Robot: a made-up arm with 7 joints. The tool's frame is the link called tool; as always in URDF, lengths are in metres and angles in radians.
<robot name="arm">
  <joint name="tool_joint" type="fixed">
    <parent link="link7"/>
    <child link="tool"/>
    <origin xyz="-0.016 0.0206 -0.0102" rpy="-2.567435 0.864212 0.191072"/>
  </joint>
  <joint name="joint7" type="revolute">
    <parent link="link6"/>
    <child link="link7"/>
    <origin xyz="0.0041 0.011 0.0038" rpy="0 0 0"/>
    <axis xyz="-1 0 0"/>
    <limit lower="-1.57" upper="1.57"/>
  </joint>
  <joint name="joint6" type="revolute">
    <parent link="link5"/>
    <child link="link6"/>
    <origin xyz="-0.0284 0.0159 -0.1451" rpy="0 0 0"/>
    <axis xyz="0 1 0"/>
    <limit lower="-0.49" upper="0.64"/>
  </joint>
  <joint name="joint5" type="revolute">
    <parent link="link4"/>
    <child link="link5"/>
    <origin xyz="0.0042 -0.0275 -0.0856" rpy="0 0 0"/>
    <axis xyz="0 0 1"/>
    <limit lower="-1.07" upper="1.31"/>
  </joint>
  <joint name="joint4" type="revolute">
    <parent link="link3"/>
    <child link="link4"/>
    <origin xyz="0.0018 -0.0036 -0.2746" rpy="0 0 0"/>
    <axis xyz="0 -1 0"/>
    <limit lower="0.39" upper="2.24"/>
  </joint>
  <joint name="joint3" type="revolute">
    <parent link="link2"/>
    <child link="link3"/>
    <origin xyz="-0.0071 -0.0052 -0.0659" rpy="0 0 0"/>
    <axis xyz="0 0 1"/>
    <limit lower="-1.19" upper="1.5"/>
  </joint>
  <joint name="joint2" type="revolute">
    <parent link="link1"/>
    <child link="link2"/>
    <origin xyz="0.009 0.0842 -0.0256" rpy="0 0 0"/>
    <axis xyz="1 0 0"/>
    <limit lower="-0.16" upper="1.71"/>
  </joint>
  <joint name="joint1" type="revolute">
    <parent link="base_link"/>
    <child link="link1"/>
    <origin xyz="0.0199 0.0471 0.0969" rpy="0 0 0"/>
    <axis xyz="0 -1 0"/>
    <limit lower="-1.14" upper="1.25"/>
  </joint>
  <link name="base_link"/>
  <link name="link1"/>
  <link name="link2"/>
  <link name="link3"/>
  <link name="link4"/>
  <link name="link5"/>
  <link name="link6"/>
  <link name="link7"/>
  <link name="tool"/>
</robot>
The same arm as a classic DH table. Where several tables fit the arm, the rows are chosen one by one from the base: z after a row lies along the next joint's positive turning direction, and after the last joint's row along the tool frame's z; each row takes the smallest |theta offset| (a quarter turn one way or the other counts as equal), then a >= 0, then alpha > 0; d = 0 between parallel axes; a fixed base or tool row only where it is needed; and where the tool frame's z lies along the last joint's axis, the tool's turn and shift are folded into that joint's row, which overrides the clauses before.
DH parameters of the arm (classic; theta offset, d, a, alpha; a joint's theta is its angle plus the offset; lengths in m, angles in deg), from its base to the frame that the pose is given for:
base (fixed): 0.00 0.0969 0.0199 90.00
joint1: -90.00 -0.1313 0.0256 -90.00
joint2: -90.00 0.0019 0.0052 90.00
joint3: 90.00 -0.3405 0.0018 90.00
joint4: 0.00 0.0311 0.0042 -90.00
joint5: 0.00 -0.2307 -0.0284 -90.00
joint6: -90.00 0.0269 0.0038 90.00
joint7: 52.92 -0.0101 0.0103 -43.10
tool (fixed): 111.11 0.0301 0.0000 0.00
Joint limits (deg, base to tool): -65.32..71.62 -9.17..97.98 -68.18..85.94 22.35..128.34 -61.31..75.06 -28.07..36.67 -89.95..89.95

